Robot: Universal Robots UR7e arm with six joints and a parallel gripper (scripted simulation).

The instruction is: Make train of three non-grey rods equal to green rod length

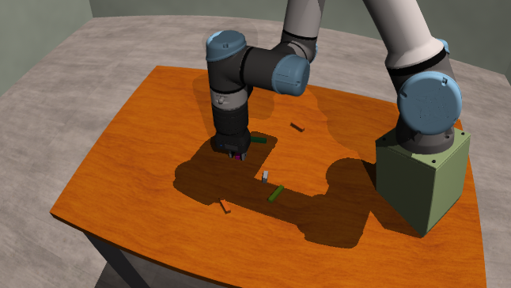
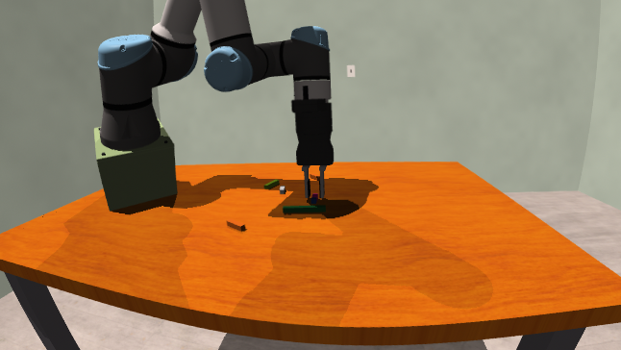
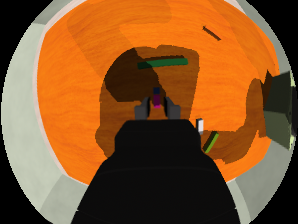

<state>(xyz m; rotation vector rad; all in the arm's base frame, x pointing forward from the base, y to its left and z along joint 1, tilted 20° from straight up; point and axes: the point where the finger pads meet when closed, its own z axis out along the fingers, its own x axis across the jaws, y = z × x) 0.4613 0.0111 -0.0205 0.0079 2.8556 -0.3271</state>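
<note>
My hand is 20 mm above the magenta rod. From my hand the other things lie so: green rod (70 mm to the right, 20 mm below, 10 mm behind); then blue rod (20 mm to the right, 20 mm below); then grey rod (80 mm behind, 50 mm to the left, 20 mm below).
</note>
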